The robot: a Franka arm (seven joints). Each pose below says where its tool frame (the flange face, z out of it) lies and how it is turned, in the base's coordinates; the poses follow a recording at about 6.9 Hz.
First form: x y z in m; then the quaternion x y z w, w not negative.
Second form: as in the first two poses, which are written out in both.
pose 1, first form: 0.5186, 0.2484, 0.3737, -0.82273, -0.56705, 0.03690, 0.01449
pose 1, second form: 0.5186, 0.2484, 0.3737, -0.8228, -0.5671, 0.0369, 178.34
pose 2, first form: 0.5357, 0.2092, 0.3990, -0.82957, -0.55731, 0.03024, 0.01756
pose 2, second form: 0.5357, 0.2092, 0.3990, -0.8297, -0.5574, 0.0302, 177.99
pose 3, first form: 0.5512, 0.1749, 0.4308, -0.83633, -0.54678, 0.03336, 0.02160
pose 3, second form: 0.5512, 0.1749, 0.4308, -0.8365, -0.5469, 0.0334, 177.52
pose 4, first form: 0.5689, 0.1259, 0.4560, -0.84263, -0.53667, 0.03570, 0.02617
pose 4, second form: 0.5689, 0.1259, 0.4560, -0.8429, -0.5369, 0.0357, 177.00
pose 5, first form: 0.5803, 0.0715, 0.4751, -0.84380, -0.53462, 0.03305, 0.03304
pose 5, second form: 0.5803, 0.0715, 0.4751, -0.8443, -0.5349, 0.0331, 176.21
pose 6, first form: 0.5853, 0.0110, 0.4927, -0.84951, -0.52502, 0.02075, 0.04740
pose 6, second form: 0.5853, 0.0110, 0.4927, -0.8505, -0.5256, 0.0208, 174.57
